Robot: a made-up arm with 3 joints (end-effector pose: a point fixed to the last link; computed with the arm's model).
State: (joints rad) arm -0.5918 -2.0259 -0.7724
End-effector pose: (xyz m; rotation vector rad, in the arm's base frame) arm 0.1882 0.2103 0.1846 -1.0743 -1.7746 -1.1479
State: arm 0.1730 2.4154 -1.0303
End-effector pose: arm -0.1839 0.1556 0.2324 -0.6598 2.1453 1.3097
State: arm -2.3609 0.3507 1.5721
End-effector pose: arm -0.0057 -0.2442 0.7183 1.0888 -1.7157 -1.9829
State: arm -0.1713 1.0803 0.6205
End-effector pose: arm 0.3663 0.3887 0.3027 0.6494 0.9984 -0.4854
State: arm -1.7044 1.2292 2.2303
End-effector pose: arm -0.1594 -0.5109 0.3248 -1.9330 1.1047 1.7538
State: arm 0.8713 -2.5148 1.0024
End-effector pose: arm -0.5105 -0.0410 -0.2811 1.4791 -2.1102 1.6072
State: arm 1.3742 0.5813 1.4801
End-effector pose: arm -0.1427 0.3327 0.6421 0.8233 1.2926 0.6748
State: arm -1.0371 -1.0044 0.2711
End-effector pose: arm 0.2776 0.4590 0.2716 -0.2878 -1.0195 -0.8061
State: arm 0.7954 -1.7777 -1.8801
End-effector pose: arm 0.1356 -0.0673 0.1605 -0.6809 -1.4442 -1.0123
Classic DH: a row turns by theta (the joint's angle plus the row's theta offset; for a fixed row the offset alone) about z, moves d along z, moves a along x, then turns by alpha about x. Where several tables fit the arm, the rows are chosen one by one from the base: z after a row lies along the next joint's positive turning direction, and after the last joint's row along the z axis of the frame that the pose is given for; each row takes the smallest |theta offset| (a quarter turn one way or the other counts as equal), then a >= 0, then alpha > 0; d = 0 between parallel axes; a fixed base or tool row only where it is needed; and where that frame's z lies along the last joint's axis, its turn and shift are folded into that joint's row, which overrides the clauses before.
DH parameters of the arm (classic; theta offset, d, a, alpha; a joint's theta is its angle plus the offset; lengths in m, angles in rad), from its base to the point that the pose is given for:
joint 1: 0 0.13 -0.05 -1.5708
joint 2: -1.5708 0.07 0.24 -1.5708
joint 3: -1.5708 0.01 0.39 -1.5708
tool (fixed): -1.5708 -0.1 0 0

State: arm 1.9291 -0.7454 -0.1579
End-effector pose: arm -0.3776 -0.2448 0.1955 0.6064 -0.6318 1.7653
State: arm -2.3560 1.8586 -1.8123
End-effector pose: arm 0.0300 0.2003 0.1530 0.6097 1.3779 -0.2198
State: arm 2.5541 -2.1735 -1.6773
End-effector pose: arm -0.0084 0.0908 0.2160 1.0303 -1.1109 0.2368
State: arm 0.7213 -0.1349 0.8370
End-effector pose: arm -0.3446 0.2369 0.5898 0.8469 0.1804 0.7334
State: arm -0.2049 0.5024 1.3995
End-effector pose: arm 0.2937 0.1790 0.6574 1.4143 0.2770 -0.5194
